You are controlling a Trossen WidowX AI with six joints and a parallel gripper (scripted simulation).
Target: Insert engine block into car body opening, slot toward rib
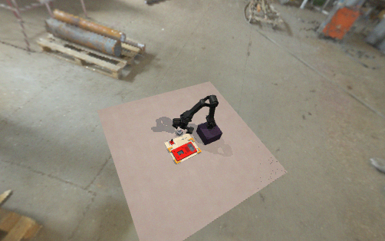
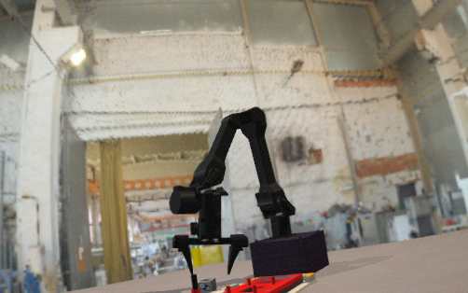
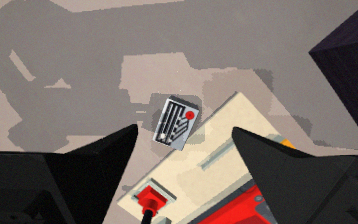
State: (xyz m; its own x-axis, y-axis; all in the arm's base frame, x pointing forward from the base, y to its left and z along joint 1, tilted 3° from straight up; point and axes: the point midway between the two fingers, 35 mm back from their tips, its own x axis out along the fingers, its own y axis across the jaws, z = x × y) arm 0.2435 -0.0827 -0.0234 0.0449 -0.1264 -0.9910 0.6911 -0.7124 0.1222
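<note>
My gripper tip is 3 cm above the engine block, 1 cm to the left of it and 1 cm short of it.
</note>
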